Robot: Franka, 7 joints.
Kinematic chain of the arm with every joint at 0, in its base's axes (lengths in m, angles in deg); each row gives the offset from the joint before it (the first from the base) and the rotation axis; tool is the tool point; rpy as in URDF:
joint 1: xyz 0 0 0.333 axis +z
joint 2: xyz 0 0 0 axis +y
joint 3: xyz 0 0 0.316 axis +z
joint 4: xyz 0.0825 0 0 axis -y
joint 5: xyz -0.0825 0 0.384 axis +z
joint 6: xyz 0 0 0 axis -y
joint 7: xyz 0.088 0 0 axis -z
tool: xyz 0 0 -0.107 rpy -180 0 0
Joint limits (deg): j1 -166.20..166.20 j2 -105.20..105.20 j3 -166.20..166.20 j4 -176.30..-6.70 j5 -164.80..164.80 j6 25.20..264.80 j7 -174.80..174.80
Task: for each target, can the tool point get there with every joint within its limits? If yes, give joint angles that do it. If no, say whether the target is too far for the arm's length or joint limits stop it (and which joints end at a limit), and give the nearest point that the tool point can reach.
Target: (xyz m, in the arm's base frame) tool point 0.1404 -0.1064 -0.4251
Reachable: no: joint limits stop it (at a limit: joint 2) | nearest point 0.1508 -0.1143 -0.3524 | short by 0.074 m
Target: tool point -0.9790 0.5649 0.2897
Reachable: no: too far | nearest point -0.7425 0.4284 0.3002 | short by 0.273 m
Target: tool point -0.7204 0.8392 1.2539
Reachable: no: too far | nearest point -0.4294 0.5002 0.8819 | short by 0.581 m
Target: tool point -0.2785 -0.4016 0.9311
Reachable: yes | joints 66.80 -46.59 6.71 -29.76 -38.09 223.46 -123.07
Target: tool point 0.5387 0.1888 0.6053
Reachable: yes | joints -122.98 -87.59 65.22 -62.49 -37.26 44.65 16.33
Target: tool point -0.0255 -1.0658 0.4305
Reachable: no: too far | nearest point -0.0204 -0.8541 0.4111 | short by 0.213 m
